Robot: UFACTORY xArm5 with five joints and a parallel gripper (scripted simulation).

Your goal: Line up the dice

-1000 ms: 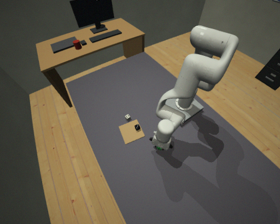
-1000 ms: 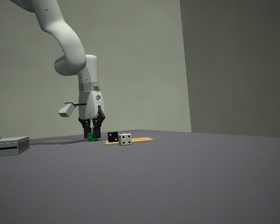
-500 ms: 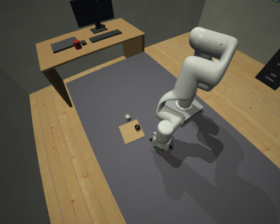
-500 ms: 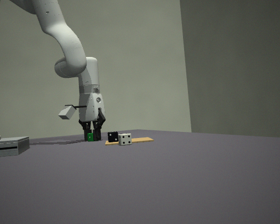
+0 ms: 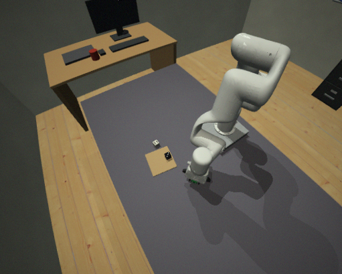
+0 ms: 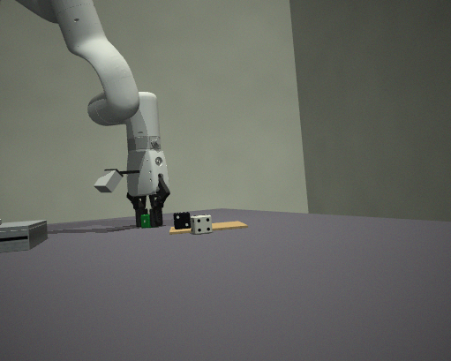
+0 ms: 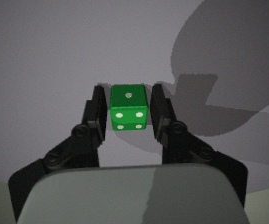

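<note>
Right now my hand is 10 mm above the green die. Also, from my hand: tan mat 210 mm to the right, 60 mm ahead, 20 mm below; black die 190 mm to the right, 10 mm ahead; white die 300 mm to the right, 10 mm below, 10 mm ahead.
</note>
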